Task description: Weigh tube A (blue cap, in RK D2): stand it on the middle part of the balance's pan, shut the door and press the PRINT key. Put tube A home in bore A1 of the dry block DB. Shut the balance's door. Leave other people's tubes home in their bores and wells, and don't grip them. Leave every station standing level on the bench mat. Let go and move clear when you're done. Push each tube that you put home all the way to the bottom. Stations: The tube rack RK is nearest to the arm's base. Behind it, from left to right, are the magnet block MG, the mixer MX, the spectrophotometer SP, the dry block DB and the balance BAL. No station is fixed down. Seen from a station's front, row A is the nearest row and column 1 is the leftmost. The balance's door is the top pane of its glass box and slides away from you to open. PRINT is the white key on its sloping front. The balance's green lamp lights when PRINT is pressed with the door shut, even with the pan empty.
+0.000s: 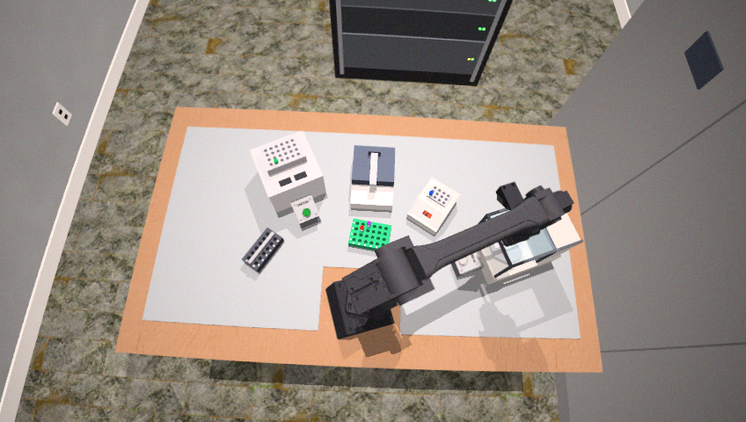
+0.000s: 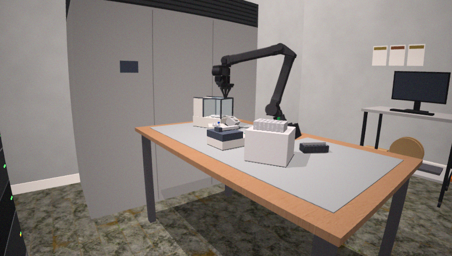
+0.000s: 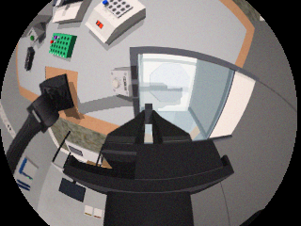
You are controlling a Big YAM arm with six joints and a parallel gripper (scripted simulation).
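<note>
Right now my hand is 10 mm short of the balance door, 30 mm to the left of it and 10 mm above it. Also, from my hand: green rack RK 30 mm ahead, 380 mm to the left, 200 mm below; white print key 40 mm behind, 80 mm to the left, 150 mm below; dry block DB 150 mm ahead, 180 mm to the left, 190 mm below.
</note>
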